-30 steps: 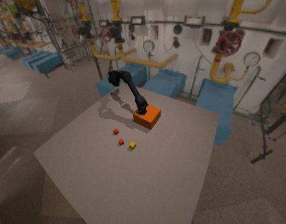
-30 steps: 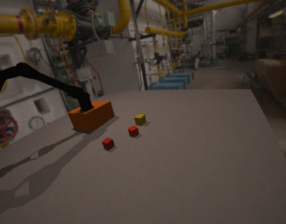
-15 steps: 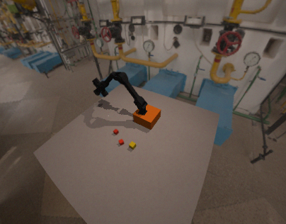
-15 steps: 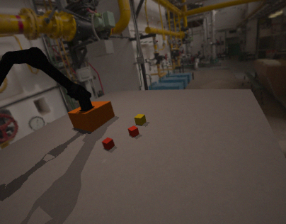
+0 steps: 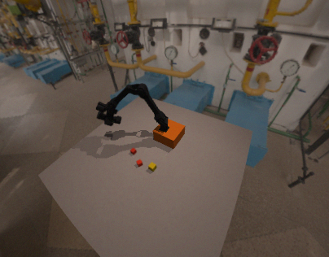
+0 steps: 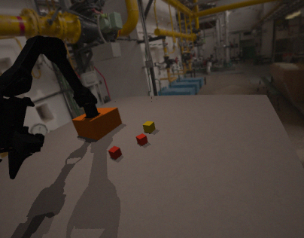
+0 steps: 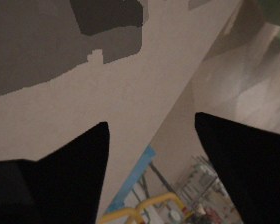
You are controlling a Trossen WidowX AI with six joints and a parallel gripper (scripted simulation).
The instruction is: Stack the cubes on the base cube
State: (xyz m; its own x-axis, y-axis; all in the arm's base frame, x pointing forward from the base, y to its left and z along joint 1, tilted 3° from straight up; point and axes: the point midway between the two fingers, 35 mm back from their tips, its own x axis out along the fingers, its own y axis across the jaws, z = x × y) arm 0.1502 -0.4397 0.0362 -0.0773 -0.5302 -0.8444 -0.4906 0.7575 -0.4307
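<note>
Right now my gripper tip is 510 mm to the right of the yellow base cube, 150 mm short of it and 110 mm above it.
</note>
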